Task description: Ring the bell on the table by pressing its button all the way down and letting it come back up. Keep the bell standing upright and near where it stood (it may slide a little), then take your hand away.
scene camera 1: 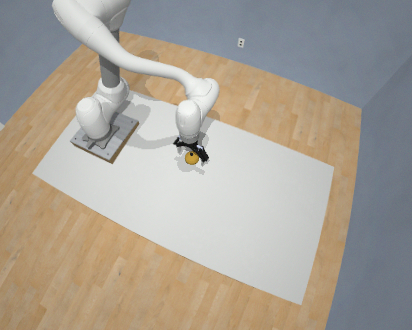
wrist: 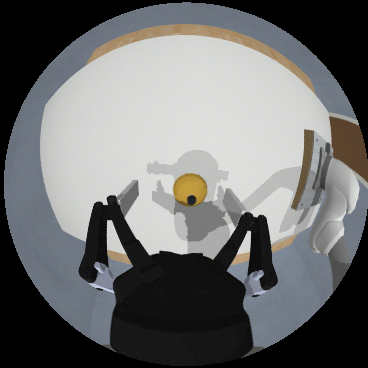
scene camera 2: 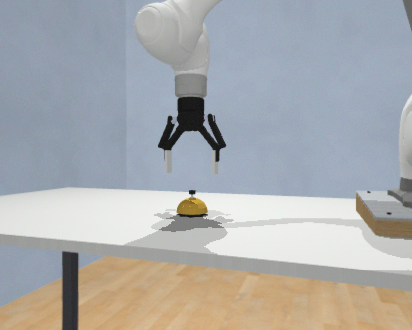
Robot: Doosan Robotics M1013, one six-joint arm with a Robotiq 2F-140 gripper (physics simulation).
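Seen in the pictures: gripper, fingertip midpoint: (scene camera 1: 191, 157) (wrist: 181, 191) (scene camera 2: 191, 173); arm's base, origin of the base link: (scene camera 1: 100, 133) (wrist: 322, 169).
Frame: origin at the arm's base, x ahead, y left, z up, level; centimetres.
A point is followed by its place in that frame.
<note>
The bell (scene camera 1: 191, 158) {x 60.0, y 7.2, z -1.2 cm} (scene camera 2: 192, 206) {x 58.1, y 12.3, z -2.5 cm} (wrist: 190, 187) {x 59.4, y 7.0, z -1.1 cm} is a yellow dome on a dark base, standing upright on the white table (scene camera 1: 240, 200) {x 94.7, y -4.0, z -5.4 cm} (scene camera 2: 75, 215) {x 88.4, y 19.3, z -5.3 cm} (wrist: 125, 100) {x 75.1, y -15.0, z -5.3 cm}. Its black button (scene camera 2: 192, 192) {x 59.0, y 9.8, z 0.8 cm} (wrist: 191, 200) {x 59.3, y 8.8, z 1.3 cm} stands up on a short stem, clear of the dome. My gripper (scene camera 2: 191, 173) {x 61.2, y 4.7, z 5.6 cm} (wrist: 181, 191) {x 61.2, y 4.7, z 5.6 cm} is wide open and empty, pointing straight down. Its fingertips are a little above the level of the button, one on either side of the bell in the scene camera 2 view, and touch nothing. In the scene camera 1 view the gripper's black linkage partly overlaps the bell's surroundings.
The arm's base stands on a grey plate with wooden sides (scene camera 1: 120, 138) {x 13.9, y 2.2, z -0.4 cm} (scene camera 2: 382, 220) {x 15.4, y 18.9, z -2.2 cm} (wrist: 302, 170) {x 16.4, y 2.9, z -4.2 cm} at one end of the table. The arm reaches from there over the bell. The arm's shadow lies across the table and around the bell.
</note>
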